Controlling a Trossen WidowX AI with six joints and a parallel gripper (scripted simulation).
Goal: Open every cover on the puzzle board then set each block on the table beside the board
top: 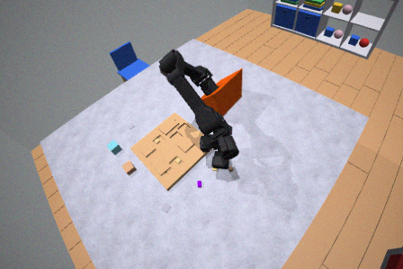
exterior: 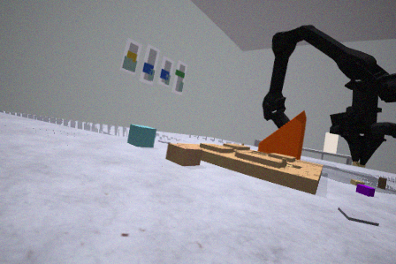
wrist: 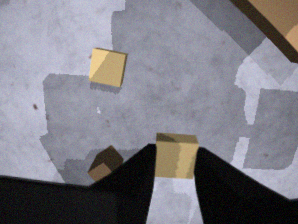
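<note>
Now: gripper tip 5 cm to the right of the small brown block, 3 cm above it and 1 cm short of it. From my gripper tip the other things lie so: cyan block: 41 cm to the right, 36 cm ahead, 2 cm below; tan puzzle board: 23 cm to the right, 14 cm ahead, 2 cm below; purple block: 15 cm ahead, 4 cm below, 1 cm to the left.
</note>
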